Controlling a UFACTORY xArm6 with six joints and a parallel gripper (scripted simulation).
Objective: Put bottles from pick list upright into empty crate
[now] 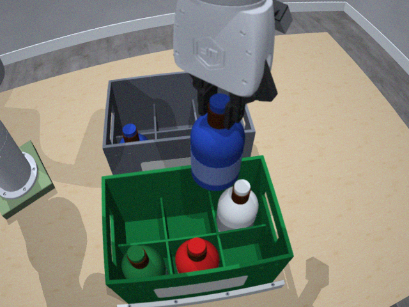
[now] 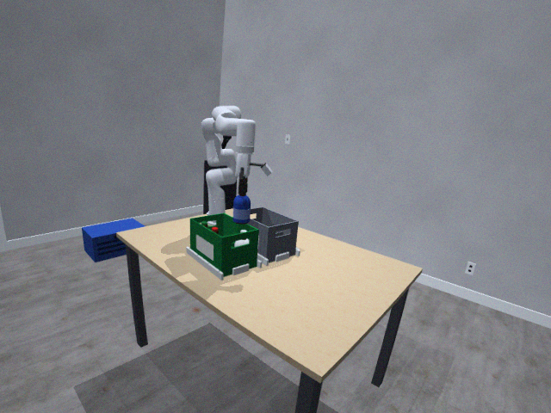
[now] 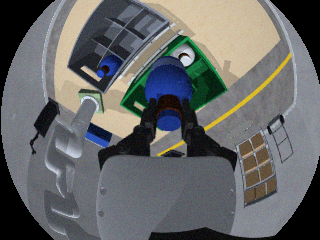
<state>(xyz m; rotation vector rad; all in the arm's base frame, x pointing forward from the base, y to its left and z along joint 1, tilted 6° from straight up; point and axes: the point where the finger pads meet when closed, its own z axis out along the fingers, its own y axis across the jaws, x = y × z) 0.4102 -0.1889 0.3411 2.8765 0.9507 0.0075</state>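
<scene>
Now: the grey crate 2 cm behind my hand, 18 cm to the left of it and 25 cm below it. Also, from my hand: red-label bottle: 6 cm behind, 10 cm to the right, 25 cm below; green crate: 6 cm behind, 6 cm to the right, 25 cm below; white-label bottle: 4 cm ahead, 2 cm to the right, 25 cm below.
</scene>
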